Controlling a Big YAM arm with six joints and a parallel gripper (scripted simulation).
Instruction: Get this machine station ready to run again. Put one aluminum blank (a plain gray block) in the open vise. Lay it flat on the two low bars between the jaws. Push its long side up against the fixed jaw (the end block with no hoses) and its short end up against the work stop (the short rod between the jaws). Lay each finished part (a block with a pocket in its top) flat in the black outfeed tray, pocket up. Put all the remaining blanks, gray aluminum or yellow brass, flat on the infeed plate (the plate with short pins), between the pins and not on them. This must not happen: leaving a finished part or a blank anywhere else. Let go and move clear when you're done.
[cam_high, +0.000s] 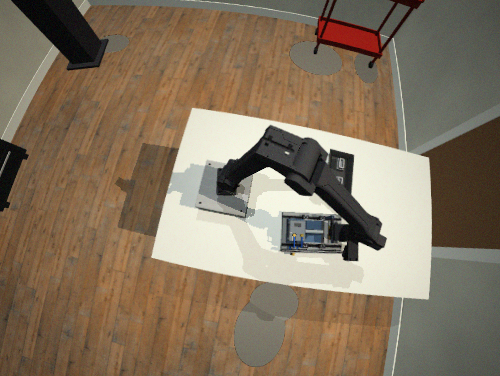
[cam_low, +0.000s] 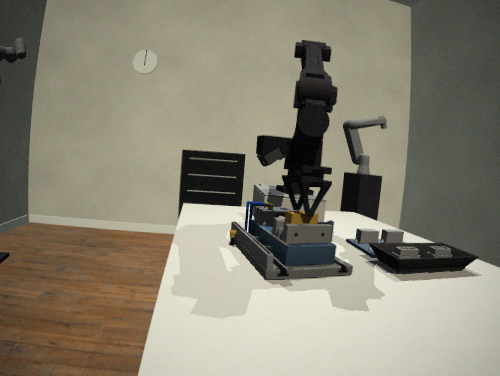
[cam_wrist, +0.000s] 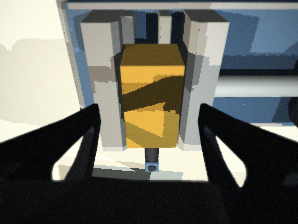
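The yellow brass blank is 3 cm below my hand. The rest, counted from my hand: light cylinder 9 cm behind, 5 cm below, 1 cm to the left; then vise 8 cm below, 7 cm behind, 1 cm to the left; then dark rod 5 cm to the left, 3 cm below.
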